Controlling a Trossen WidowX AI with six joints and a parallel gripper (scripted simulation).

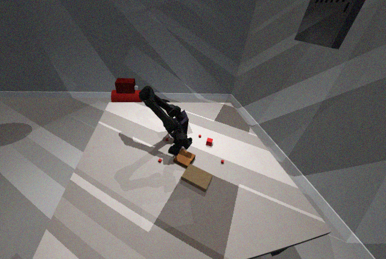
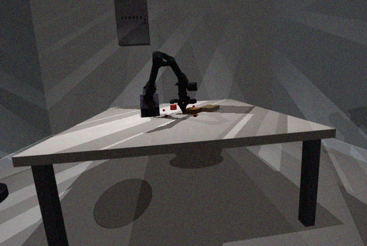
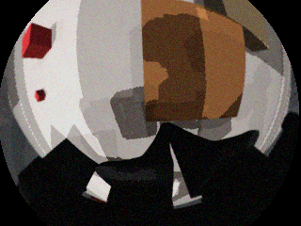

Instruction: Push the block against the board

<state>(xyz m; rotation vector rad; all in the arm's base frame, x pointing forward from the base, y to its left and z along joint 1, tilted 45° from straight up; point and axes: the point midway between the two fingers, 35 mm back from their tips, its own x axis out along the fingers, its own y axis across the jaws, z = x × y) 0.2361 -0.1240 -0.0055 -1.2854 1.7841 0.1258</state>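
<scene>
Now: the square block 70 mm ahead of my gripper tip, 30 mm to the left of it and 10 mm above it. Round my gripper tip: board 220 mm ahead, 60 mm to the left, 10 mm above; then red cube 30 mm behind, 250 mm to the left, 10 mm above.
</scene>
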